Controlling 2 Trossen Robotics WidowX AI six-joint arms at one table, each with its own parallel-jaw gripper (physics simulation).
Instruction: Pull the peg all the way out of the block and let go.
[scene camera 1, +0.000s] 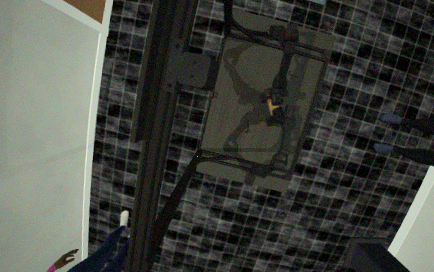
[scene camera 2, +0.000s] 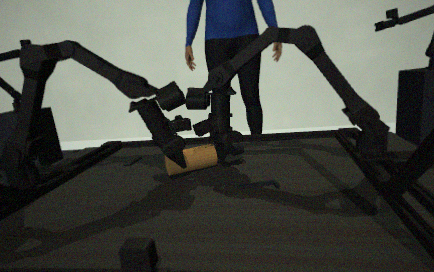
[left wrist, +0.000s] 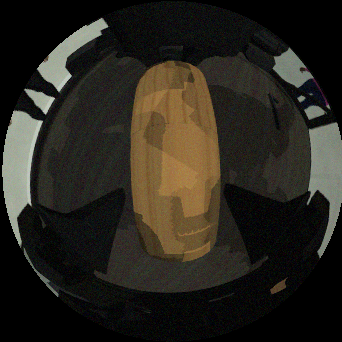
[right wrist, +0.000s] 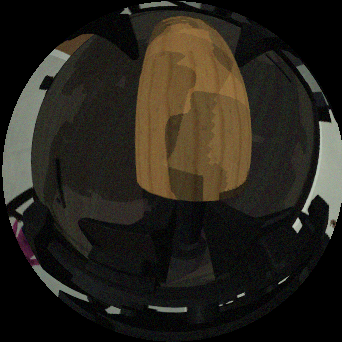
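Where they show: left gripper, fingertip midpoint: (scene camera 2: 181, 163) (left wrist: 174, 191); right gripper, fingertip midpoint: (scene camera 1: 275, 116) (scene camera 2: 221, 159); left arm's base at its link origin: (scene camera 1: 273, 34) (scene camera 2: 25, 184) (left wrist: 134, 308); right arm's base at its link origin: (scene camera 1: 258, 169) (scene camera 2: 372, 153).
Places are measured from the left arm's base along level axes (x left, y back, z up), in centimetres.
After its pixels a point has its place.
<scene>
A wooden block (scene camera 1: 272, 106) @(x -3.5, y -49.4, z 4.3 cm) (scene camera 2: 197, 159) @(x -5.2, y -49.5, z 2.0 cm) (left wrist: 175, 159) @(x -2.4, y -46.8, z 4.7 cm) (right wrist: 191, 111) lies on its side on the dark table (scene camera 1: 243, 67) @(x -21.8, y -20.8, z -1.9 cm) (scene camera 2: 232, 232) @(x -38.5, y -53.8, z -1.9 cm). A dark peg (right wrist: 189, 210) @(x -0.2, y -56.5, z 2.4 cm) sticks out of the block's end nearest my right wrist camera. My right gripper (scene camera 1: 276, 115) @(x 0.0, y -57.0, z -0.9 cm) (scene camera 2: 225, 157) @(x 0.0, y -57.0, z -0.9 cm) (right wrist: 187, 194) @(x 0.0, y -57.0, z -0.9 cm) is shut on the peg, low at the table. My left gripper (scene camera 1: 270, 97) @(x -3.1, y -44.6, z 0.7 cm) (scene camera 2: 180, 158) @(x -3.1, y -44.6, z 0.7 cm) (left wrist: 174, 191) @(x -3.1, y -44.6, z 0.7 cm) is open, with a finger on either side of the block's other end. In scene camera 2 the peg is hidden behind the right gripper.
A small dark L-shaped key (scene camera 2: 259, 184) @(x -20.7, y -63.7, z -1.4 cm) (left wrist: 273, 110) @(x -19.8, y -62.6, z -1.6 cm) (right wrist: 59, 181) @(x -19.9, y -62.4, z -1.6 cm) lies on the table in front of the right gripper. Another dark bit (scene camera 2: 132, 161) @(x 11.6, y -27.8, z -1.3 cm) lies at the left. A dark box (scene camera 2: 138, 253) @(x -47.0, y -38.8, z 2.7 cm) stands at the front left. A person in blue (scene camera 2: 232, 19) stands behind the table.
</scene>
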